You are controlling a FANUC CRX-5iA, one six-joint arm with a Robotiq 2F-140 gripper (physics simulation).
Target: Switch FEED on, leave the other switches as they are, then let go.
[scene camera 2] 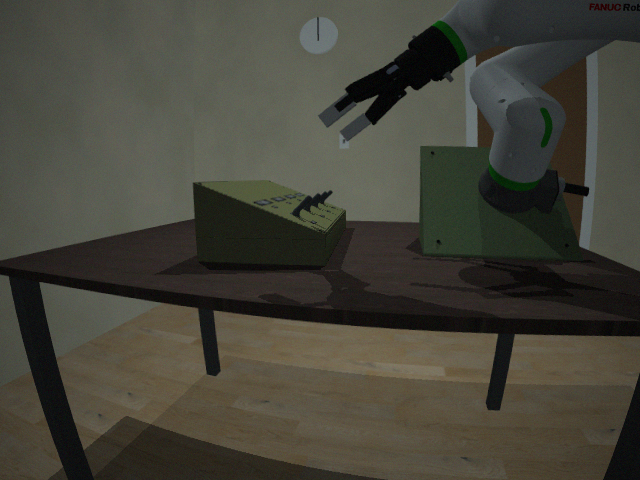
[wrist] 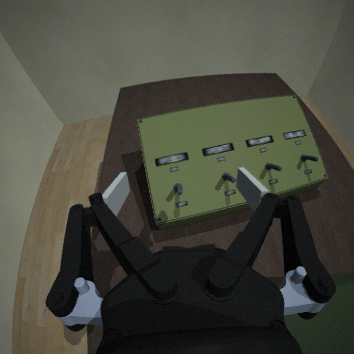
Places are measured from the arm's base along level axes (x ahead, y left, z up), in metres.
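Where they show: gripper, fingertip midpoint: [scene camera 2: 334, 129] [wrist: 182, 179]; arm's base, origin of the base link: [scene camera 2: 508, 189].
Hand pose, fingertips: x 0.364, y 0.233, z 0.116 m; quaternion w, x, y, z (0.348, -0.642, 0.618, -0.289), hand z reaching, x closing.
Note:
Each offset is from my fingertips to the top centre of the thing. Level surfaces: height alone.
A green switch box [scene camera 2: 258, 242] [wrist: 215, 125] with a sloping face stands on the table. Its face bears a row of several dark lever switches, each below a label plate. In the wrist view they are the leftmost lever {dx +0.061, dy +0.020, dz -0.130 m} [wrist: 178, 189], a second lever {dx +0.089, dy -0.097, dz -0.130 m} [wrist: 228, 177], a third lever {dx +0.118, dy -0.213, dz -0.130 m} [wrist: 273, 167] and the rightmost lever {dx +0.146, dy -0.330, dz -0.130 m} [wrist: 309, 158]. The label writing is too blurred to read, so which one is FEED cannot be told. My gripper [scene camera 2: 343, 119] [wrist: 182, 179] is open and empty, above and to the right of the box in the scene view, apart from the levers.
The dark table {dz -0.257 m} [scene camera 2: 248, 289] [wrist: 200, 87] carries the box. A larger green sloped block [scene camera 2: 449, 206] stands at the right, beside and behind the arm's lower part [scene camera 2: 516, 149]. A wall stands behind, with a round clock [scene camera 2: 318, 36] and a small wall plate [scene camera 2: 344, 141].

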